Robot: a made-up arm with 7 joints. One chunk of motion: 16 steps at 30 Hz.
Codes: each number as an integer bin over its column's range. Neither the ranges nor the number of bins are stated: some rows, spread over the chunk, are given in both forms.
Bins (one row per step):
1: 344 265 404 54 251 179
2: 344 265 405 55 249 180
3: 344 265 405 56 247 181
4: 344 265 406 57 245 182
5: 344 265 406 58 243 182
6: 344 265 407 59 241 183
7: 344 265 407 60 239 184
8: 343 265 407 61 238 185
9: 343 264 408 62 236 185
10: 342 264 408 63 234 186
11: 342 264 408 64 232 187
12: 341 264 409 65 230 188
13: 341 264 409 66 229 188
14: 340 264 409 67 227 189
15: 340 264 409 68 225 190
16: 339 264 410 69 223 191
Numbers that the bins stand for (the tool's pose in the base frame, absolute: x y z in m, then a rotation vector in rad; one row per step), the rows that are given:
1: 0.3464 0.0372 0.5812 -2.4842 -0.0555 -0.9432
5: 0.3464 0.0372 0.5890 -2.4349 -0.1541 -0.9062
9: 0.3425 0.0333 0.5969 -2.3856 -0.2404 -0.8692
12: 0.3346 0.0333 0.6008 -2.3486 -0.3144 -0.8322
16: 0.3268 0.0333 0.6047 -2.2993 -0.4007 -0.7952
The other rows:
2: 0.3464 0.0372 0.5851 -2.4719 -0.0801 -0.9308
3: 0.3464 0.0372 0.5851 -2.4596 -0.1048 -0.9185
4: 0.3464 0.0372 0.5890 -2.4473 -0.1295 -0.9062
6: 0.3464 0.0372 0.5930 -2.4226 -0.1788 -0.8938
7: 0.3464 0.0372 0.5930 -2.4103 -0.2034 -0.8815
8: 0.3425 0.0372 0.5930 -2.3979 -0.2158 -0.8692
10: 0.3386 0.0333 0.5969 -2.3733 -0.2651 -0.8568
11: 0.3386 0.0333 0.5969 -2.3610 -0.2897 -0.8445
13: 0.3346 0.0333 0.6008 -2.3363 -0.3267 -0.8322
14: 0.3307 0.0333 0.6008 -2.3240 -0.3514 -0.8199
15: 0.3307 0.0333 0.6008 -2.3116 -0.3760 -0.8075

